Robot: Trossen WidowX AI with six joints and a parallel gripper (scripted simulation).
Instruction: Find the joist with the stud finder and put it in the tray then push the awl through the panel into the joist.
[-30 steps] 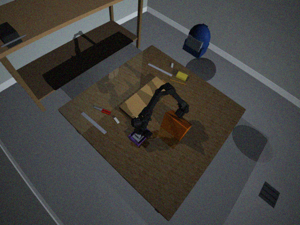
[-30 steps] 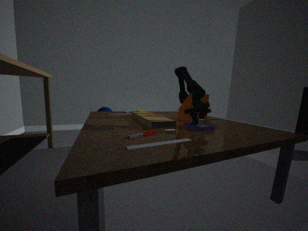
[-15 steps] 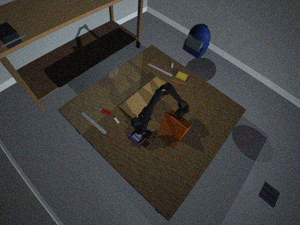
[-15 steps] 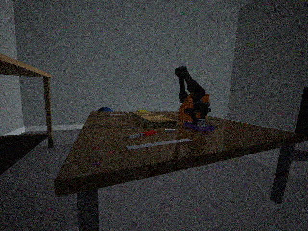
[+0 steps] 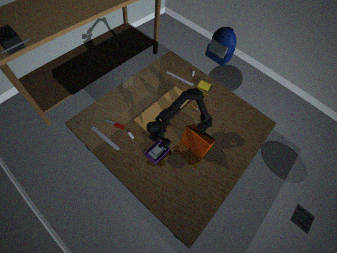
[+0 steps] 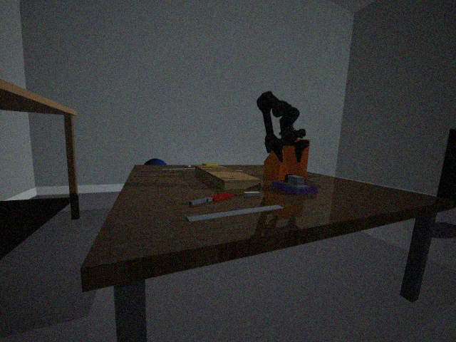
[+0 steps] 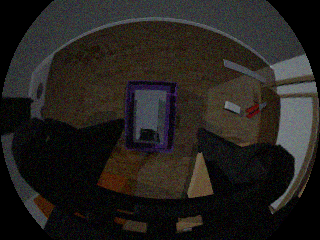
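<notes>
Now: the awl 530 mm to the right of my gripper tip, 120 mm below it and 80 mm ahead of it. Also, from my gripper tip: stud finder: 70 mm below, 20 mm to the right, 20 mm behind; then yellow block: 780 mm to the right, 230 mm ahead, 110 mm below; then purple tray: 110 mm below, 20 mm behind.
</notes>
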